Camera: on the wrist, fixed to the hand. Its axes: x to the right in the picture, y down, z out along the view.
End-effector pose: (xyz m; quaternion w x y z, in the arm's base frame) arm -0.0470 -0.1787 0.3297 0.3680 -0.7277 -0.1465 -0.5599
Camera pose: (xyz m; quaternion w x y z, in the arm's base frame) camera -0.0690 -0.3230 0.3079 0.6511 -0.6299 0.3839 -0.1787
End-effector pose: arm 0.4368 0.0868 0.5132 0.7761 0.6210 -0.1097 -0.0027
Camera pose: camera 0.4456 0.2181 0.5801 0.5785 0.3879 -0.4869 0.5271
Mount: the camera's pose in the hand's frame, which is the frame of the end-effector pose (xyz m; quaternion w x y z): 0.0013 0.0934 -0.1143 0.7418 0.0009 0.0140 0.6704
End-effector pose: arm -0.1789 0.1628 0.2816 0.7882 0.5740 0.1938 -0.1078
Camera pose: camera -0.1618 0.3008 0.3313 0.6538 0.5580 -0.2301 0.4563
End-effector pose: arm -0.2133 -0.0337 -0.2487 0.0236 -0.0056 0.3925 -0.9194
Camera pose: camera -0.2143 -0.0158 -0.3952 0.6284 0.2719 0.2944 -0.6667
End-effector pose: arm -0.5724 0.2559 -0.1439 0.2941 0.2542 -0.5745 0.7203
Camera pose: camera -0.6434 0.3522 -0.2304 0.2569 0.2064 0.5918 -0.7356
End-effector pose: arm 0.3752 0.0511 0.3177 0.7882 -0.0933 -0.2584 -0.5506
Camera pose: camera 0.4959 0.0358 0.2342 0.9576 -0.2340 -0.1186 0.1189
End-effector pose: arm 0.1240 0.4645 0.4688 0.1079 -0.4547 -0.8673 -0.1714
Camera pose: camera 0.2040 0.4696 0.5928 0.2075 -0.9163 -0.3372 -0.0604
